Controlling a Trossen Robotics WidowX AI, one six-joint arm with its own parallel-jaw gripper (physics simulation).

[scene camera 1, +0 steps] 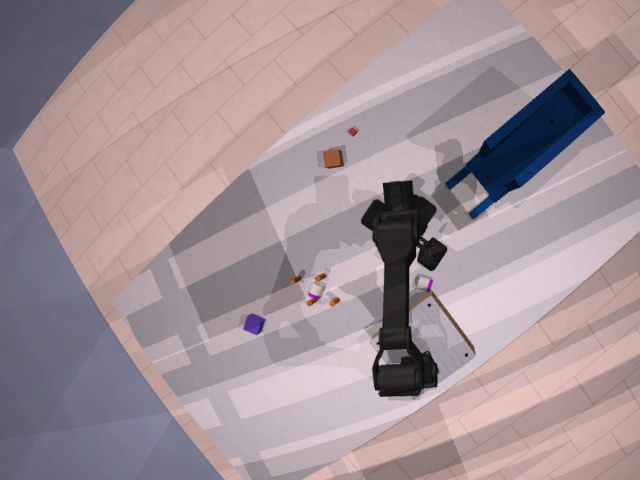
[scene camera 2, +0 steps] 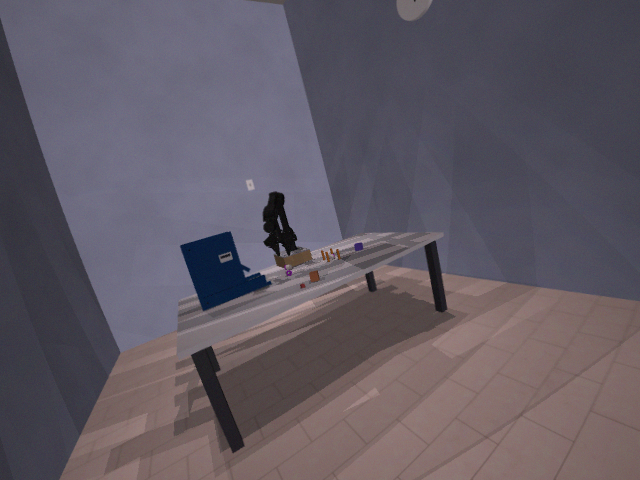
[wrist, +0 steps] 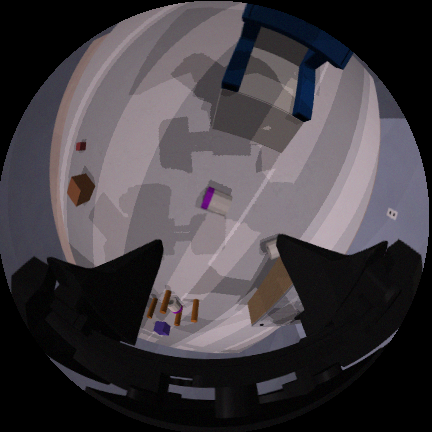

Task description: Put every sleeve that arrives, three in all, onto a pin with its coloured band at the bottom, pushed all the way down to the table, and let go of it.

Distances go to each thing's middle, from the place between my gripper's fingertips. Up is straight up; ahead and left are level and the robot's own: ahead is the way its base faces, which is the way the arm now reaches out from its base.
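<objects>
You'd find my gripper 9 cm above the white tray [scene camera 1: 462, 198], and it's 17 cm to the left of the tray and 1 cm short of it.
</objects>
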